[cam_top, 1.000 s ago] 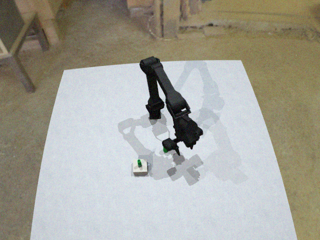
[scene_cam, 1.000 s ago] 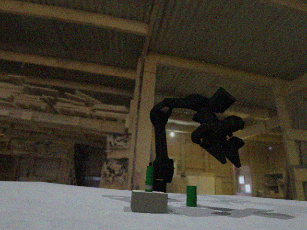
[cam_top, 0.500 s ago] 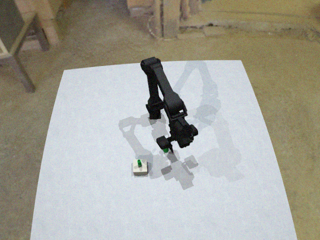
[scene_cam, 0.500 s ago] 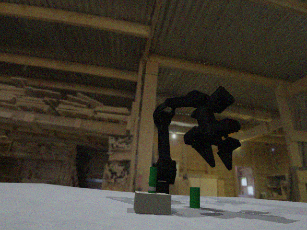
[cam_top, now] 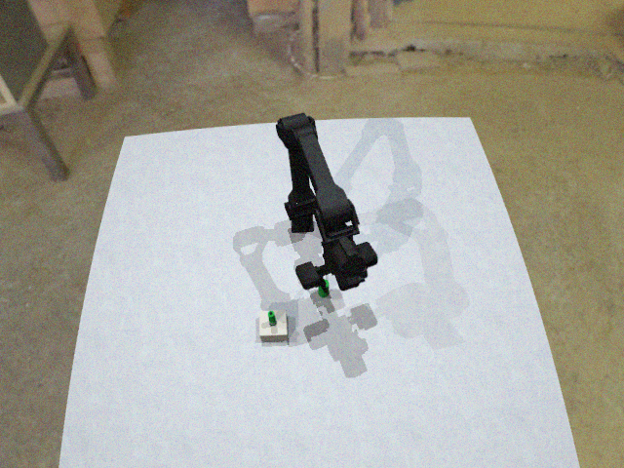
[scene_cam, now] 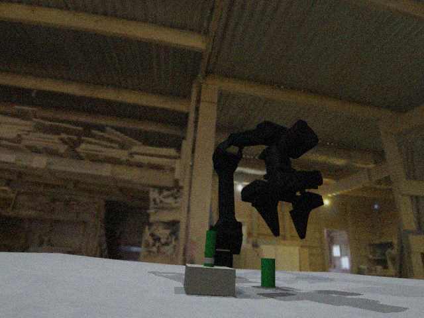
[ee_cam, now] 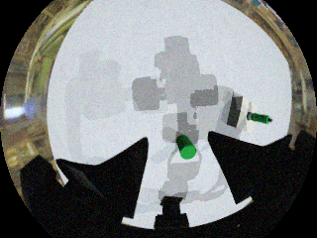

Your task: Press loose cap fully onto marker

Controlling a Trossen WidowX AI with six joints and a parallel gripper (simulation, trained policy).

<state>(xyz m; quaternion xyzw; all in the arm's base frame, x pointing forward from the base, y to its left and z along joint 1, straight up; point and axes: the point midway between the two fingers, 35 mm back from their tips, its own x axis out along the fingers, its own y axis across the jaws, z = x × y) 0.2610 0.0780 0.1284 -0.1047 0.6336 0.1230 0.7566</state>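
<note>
My gripper tip is now 70 mm above the green cap, 30 mm to the left of it and 30 mm past it. From my gripper tip the other things lie so: holder block (170 mm to the right, 80 mm below, 60 mm ahead).
</note>
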